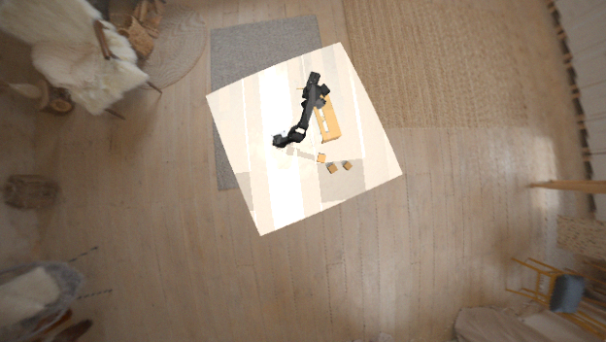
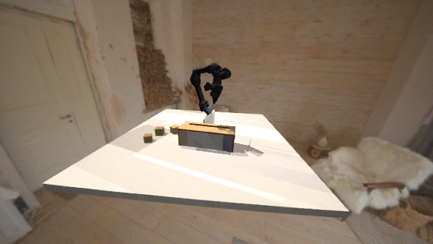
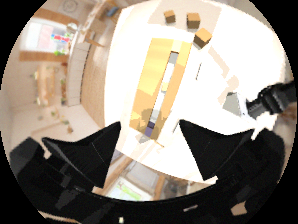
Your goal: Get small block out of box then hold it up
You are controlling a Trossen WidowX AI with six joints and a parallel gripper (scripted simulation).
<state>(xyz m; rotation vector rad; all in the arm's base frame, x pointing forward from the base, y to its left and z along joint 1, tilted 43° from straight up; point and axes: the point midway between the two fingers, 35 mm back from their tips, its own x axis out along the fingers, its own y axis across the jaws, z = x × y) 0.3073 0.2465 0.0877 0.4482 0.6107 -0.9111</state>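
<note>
Now: gripper tip 23 cm above the orange-topped box, 3 cm to the left of it and 2 cm short of it. The rest, counted from my gripper tip: tan block 21 cm below, 6 cm to the right, 3 cm ahead; then thin wooden stick 29 cm below, 27 cm to the left, 1 cm behind.
</note>
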